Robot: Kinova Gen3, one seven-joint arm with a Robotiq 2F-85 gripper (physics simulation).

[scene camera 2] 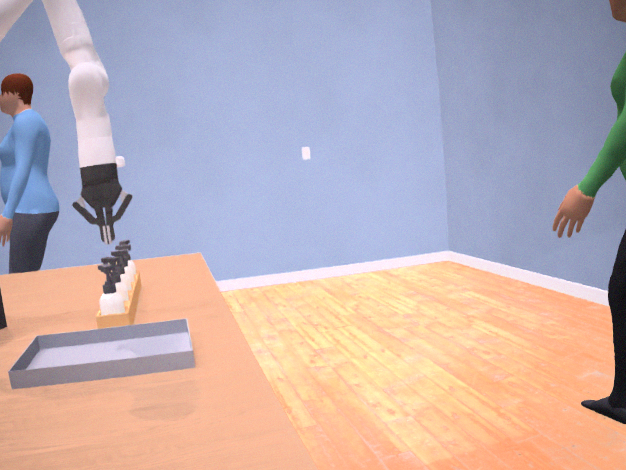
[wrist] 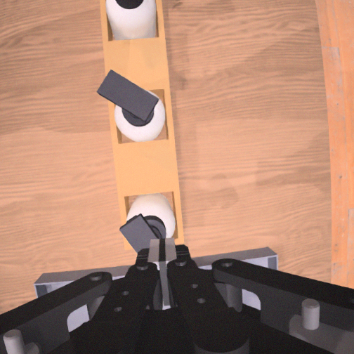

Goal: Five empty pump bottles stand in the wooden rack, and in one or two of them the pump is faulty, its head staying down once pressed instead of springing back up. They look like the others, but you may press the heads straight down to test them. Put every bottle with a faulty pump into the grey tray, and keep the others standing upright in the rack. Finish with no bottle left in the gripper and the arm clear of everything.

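Places are measured from the arm's base along level axes (x ahead, y left, z up), in metres.
Pixels of known places: gripper, between the fingertips: (scene camera 2: 109, 243).
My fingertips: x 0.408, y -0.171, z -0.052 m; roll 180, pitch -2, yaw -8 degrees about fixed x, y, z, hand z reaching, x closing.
For each thing: its top centre in the pictures, then the offset to it from my fingertips. Level surfaces: height alone.
- wooden rack, centre of its top: (scene camera 2: 121, 289) 0.137 m down, 0.022 m ahead, 0.209 m left
- nearest bottle, centre of its top: (scene camera 2: 106, 265) 0.042 m down, 0.012 m back, 0.010 m right
- grey tray, centre of its top: (scene camera 2: 105, 342) 0.152 m down, 0.035 m back, 0.177 m right
- table, height of its surface: 0.182 m down
The wooden rack (scene camera 2: 114, 320) (wrist: 145, 167) stands on the table, with white pump bottles in a row. The nearest bottle (scene camera 2: 111, 304) (wrist: 151, 212) is upright; its dark head is raised above the collar in the scene view and partly hidden by my fingers in the wrist view. Another bottle (wrist: 140, 131) has its dark head (wrist: 128, 95) turned slantwise. A further bottle (wrist: 132, 24) is cut off at the top edge. Farther heads overlap in the scene view, so their heights are hard to compare. The grey tray (scene camera 2: 106, 372) (wrist: 235, 259) looks empty. My gripper (scene camera 2: 107, 239) (wrist: 163, 253) is shut, empty, above the row.
The tray lies on the table (scene camera 2: 166, 440) close to the rack's near end. The table's edge runs along the right side. A person in blue (scene camera 2: 31, 161) stands behind the table at the left, and a person in green (scene camera 2: 615, 131) stands at the far right.
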